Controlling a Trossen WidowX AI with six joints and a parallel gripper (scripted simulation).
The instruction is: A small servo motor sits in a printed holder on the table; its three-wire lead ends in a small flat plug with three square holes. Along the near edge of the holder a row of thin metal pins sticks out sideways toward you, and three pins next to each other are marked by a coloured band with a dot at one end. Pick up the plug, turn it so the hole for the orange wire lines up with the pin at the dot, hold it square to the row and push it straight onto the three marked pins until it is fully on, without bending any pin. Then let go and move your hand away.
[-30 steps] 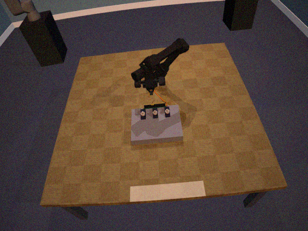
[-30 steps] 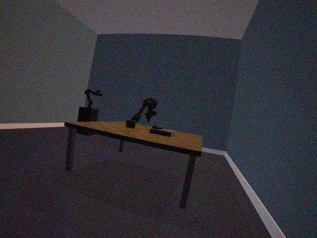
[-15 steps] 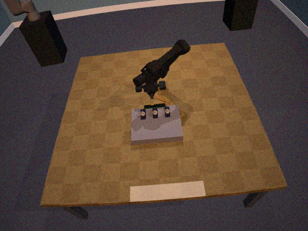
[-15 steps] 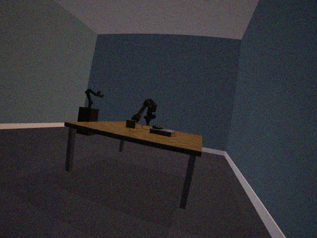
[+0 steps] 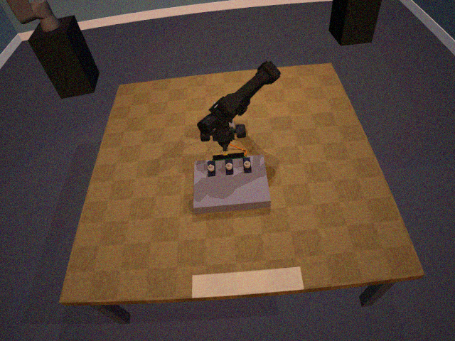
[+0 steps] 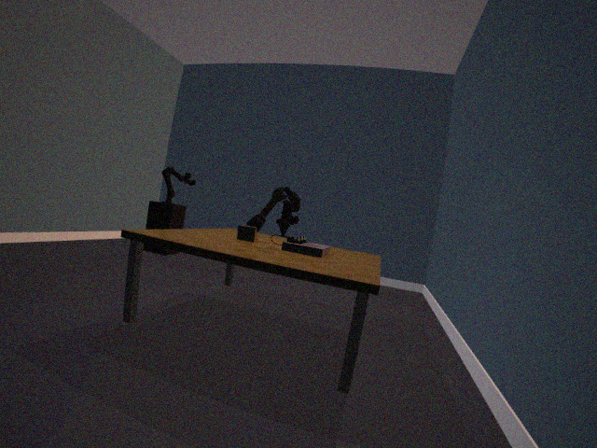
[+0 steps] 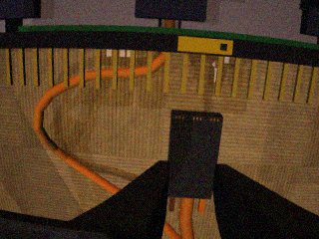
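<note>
Right now my gripper tip is 50 mm short of the yellow band. Also, from my gripper tip: dark dot 50 mm ahead, 10 mm to the right; then servo 100 mm ahead, 30 mm below; then pin row 50 mm ahead, 10 mm to the left, 10 mm below.
</note>
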